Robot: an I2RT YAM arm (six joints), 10 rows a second.
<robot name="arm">
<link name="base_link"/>
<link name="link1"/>
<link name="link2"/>
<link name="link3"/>
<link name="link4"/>
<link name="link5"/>
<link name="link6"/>
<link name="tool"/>
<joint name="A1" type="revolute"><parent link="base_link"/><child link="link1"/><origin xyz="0 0 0.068" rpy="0 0 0"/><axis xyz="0 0 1"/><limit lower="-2.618" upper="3.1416"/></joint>
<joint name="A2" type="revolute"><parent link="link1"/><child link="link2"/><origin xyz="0.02 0.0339 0.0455" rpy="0 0 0"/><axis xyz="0 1 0"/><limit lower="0" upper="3.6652"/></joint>
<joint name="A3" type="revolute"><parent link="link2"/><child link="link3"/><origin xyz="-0.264 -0.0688 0" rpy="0 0 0"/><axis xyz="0 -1 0"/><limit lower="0" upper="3.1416"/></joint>
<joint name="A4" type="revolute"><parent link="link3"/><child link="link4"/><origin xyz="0.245 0.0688 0.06" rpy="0 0 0"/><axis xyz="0 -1 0"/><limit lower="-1.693" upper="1.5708"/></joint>
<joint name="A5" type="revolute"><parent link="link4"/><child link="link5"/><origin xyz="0.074 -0.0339 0.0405" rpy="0 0 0"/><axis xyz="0 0 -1"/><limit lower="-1.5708" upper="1.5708"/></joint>
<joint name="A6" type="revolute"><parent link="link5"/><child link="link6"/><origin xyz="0.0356 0 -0.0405" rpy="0 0 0"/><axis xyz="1 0 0"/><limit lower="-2.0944" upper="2.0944"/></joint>
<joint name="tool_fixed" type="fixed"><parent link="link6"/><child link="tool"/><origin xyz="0 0 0" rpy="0 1.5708 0"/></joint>
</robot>
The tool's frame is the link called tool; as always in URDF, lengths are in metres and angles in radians.
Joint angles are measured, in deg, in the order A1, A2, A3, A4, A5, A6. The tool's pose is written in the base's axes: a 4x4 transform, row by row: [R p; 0 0 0 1], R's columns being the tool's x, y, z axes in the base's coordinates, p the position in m. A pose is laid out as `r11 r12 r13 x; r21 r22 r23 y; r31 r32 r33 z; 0 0 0 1`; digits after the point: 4 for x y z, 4 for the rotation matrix.
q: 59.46 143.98 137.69 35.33 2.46 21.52
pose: -0.0792 -0.8732 0.4808 0.2957; 0.5870 0.3490 0.7305 0.4983; -0.8057 0.3401 0.4850 0.3547; 0 0 0 1
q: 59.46 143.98 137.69 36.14 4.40 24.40
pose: -0.1105 -0.8557 0.5055 0.2964; 0.6234 0.3365 0.7058 0.4969; -0.7741 0.3931 0.4963 0.3560; 0 0 0 1
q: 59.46 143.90 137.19 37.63 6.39 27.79
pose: -0.1455 -0.8360 0.5291 0.2969; 0.6653 0.3132 0.6777 0.4954; -0.7323 0.4506 0.5106 0.3562; 0 0 0 1
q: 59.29 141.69 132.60 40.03 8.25 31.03
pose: -0.1812 -0.8106 0.5569 0.2966; 0.6939 0.2959 0.6565 0.4894; -0.6969 0.5054 0.5088 0.3539; 0 0 0 1
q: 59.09 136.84 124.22 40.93 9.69 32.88
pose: -0.2132 -0.7786 0.5902 0.2932; 0.6856 0.3111 0.6581 0.4781; -0.6960 0.5450 0.4675 0.3508; 0 0 0 1
